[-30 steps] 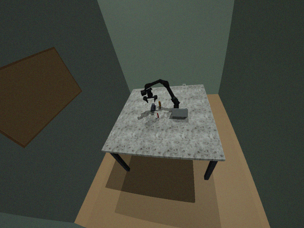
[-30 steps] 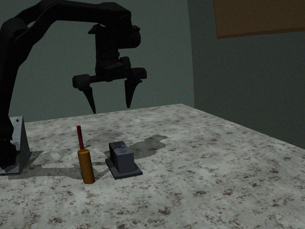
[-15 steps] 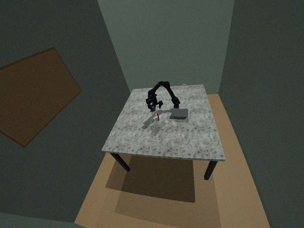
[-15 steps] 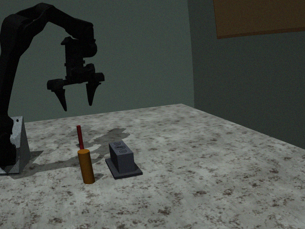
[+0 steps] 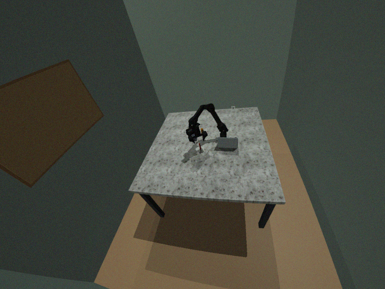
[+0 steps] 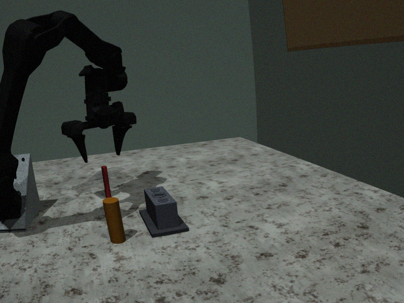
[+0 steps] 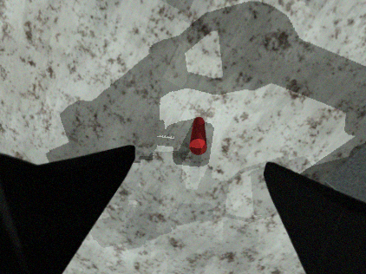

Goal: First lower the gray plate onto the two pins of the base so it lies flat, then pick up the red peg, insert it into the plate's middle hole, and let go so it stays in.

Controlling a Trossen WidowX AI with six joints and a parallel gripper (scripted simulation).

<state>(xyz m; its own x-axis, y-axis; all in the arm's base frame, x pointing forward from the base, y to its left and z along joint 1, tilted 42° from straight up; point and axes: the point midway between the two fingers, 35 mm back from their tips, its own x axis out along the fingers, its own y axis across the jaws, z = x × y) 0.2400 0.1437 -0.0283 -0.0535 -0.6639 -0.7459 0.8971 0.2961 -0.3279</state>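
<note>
My gripper tip is now 6 cm above the red peg. The rest, counted from my gripper tip: orange cylinder 24 cm to the right, 6 cm below, 1 cm ahead; gray plate 18 cm to the right, 10 cm ahead, 5 cm below.
</note>
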